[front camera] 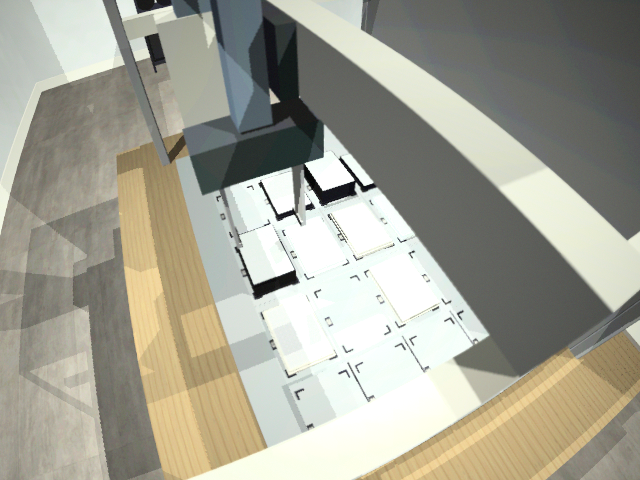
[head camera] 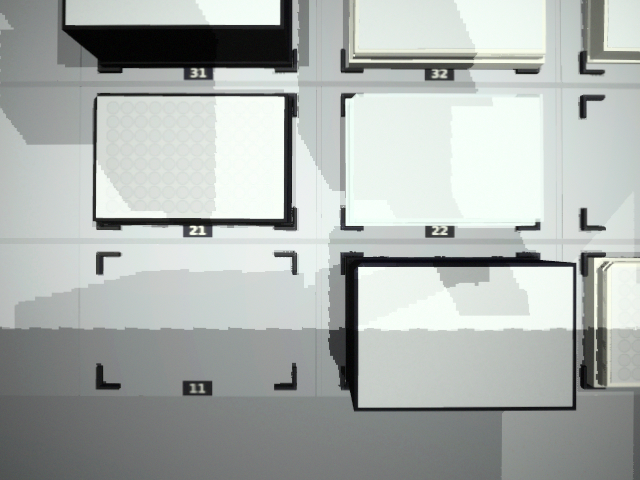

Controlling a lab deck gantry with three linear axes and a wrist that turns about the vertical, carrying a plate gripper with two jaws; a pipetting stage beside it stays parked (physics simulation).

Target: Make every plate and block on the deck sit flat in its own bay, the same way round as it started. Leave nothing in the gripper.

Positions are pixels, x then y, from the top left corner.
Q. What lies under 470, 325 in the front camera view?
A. A bay 44.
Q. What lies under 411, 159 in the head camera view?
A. A clear plate.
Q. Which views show my gripper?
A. The front camera view only.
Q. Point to a bay 11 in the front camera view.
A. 248, 212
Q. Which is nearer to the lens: the clear plate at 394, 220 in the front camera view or the cream plate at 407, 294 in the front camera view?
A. The cream plate.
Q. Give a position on a clear plate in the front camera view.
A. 316, 249
